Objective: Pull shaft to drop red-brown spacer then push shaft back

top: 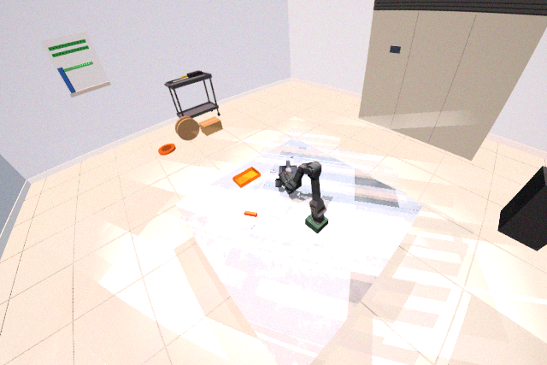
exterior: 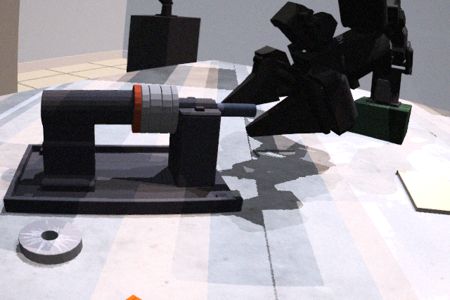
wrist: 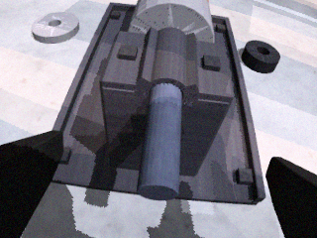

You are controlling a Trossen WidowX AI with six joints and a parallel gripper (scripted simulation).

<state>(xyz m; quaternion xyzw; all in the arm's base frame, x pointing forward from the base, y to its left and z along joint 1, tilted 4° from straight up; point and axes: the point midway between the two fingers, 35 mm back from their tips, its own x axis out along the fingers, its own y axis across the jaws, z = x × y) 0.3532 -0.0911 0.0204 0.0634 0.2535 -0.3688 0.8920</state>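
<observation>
Now: gripper tip 4 cm to the left of the blue-grey shaft, 4 cm short of it and 1 cm below it. Round my gripper tip: grey washer 23 cm ahead, 6 cm below, 3 cm to the right; then black ring 19 cm to the right, 6 cm below, 6 cm ahead; then red-brown spacer 8 cm ahead, 7 cm to the right, 1 cm above.
</observation>
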